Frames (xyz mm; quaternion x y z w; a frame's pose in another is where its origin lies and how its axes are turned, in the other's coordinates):
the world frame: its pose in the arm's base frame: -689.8 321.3 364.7 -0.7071 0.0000 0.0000 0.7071
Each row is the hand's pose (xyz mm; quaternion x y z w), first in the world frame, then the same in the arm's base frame.
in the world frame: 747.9 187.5 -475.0 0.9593 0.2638 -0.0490 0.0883
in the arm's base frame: 58.1 -153.7 177.2 0.6159 0.1519 -0.2212 0.7407
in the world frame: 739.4 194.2 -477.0 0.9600 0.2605 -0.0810 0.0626
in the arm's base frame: 49.6 -155.7 170.5 0.6346 0.1269 -0.2415 0.7231
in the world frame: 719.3 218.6 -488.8 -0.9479 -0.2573 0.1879 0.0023
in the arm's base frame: 29.5 -167.5 146.1 0.6719 0.0491 -0.3148 0.6686
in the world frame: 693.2 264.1 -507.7 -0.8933 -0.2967 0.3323 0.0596
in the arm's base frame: 3.4 -186.4 100.6 0.6738 -0.0252 -0.4448 0.5895
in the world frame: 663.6 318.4 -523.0 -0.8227 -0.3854 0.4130 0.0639
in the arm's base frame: -26.2 -201.7 46.3 0.6269 -0.0195 -0.5645 0.5365
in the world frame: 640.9 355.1 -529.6 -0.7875 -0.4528 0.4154 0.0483
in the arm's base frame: -48.9 -208.3 9.6 0.5910 0.0264 -0.6139 0.5227
